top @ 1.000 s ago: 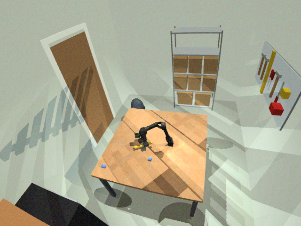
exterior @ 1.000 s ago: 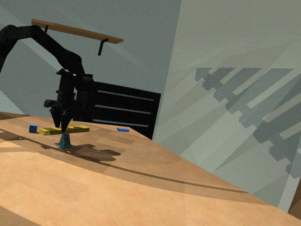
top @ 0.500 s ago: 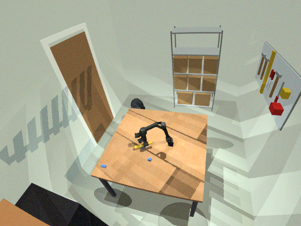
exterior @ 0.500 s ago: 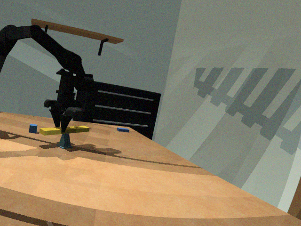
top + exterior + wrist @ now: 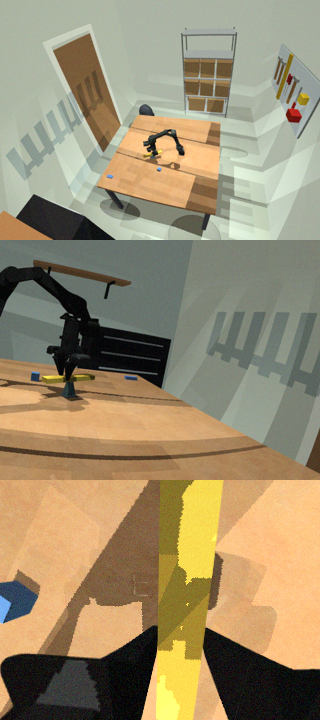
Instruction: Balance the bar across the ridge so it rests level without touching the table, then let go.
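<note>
The bar is 2 cm ahead of my gripper tip and 2 cm to the left of it. From my gripper tip the other things lie so: blue cube 10 cm behind, 18 cm to the left, 5 cm below; flat blue block 44 cm ahead, 39 cm to the left, 6 cm below.
</note>
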